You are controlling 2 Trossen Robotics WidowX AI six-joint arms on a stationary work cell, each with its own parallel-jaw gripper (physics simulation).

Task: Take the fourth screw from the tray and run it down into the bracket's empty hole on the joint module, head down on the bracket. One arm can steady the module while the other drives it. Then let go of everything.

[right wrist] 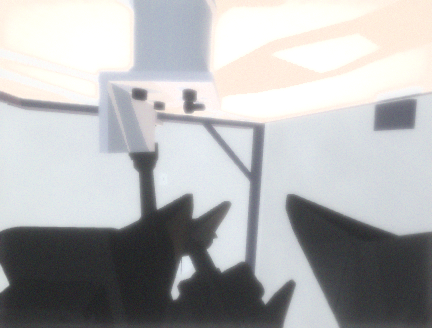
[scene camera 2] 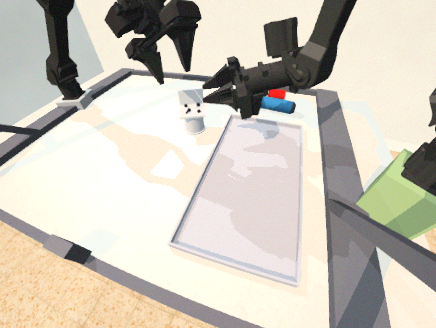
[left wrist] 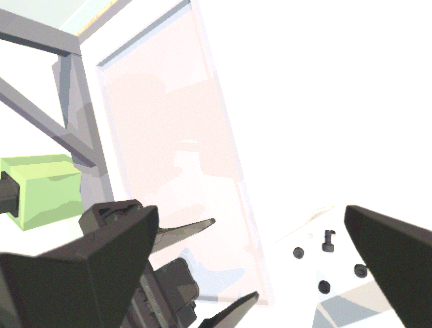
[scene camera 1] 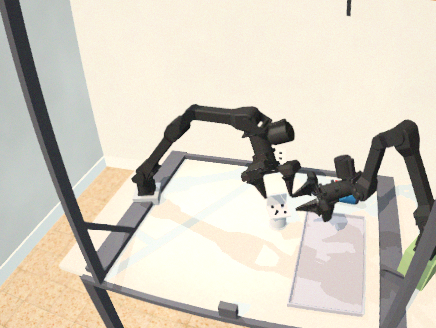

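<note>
The white joint module stands upright beside the tray. Its bracket is on top, with three dark screw heads on it. The fourth screw lies on its side on the bracket among them. The bracket's empty hole cannot be made out. My left gripper is open and empty above the module. My right gripper is partly open and empty, just right of the bracket, apart from it.
A blue cylinder and a red item lie behind the tray, near my right arm. A green block is at the far right in the scene views. Dark frame rails border the table. The two grippers are close together.
</note>
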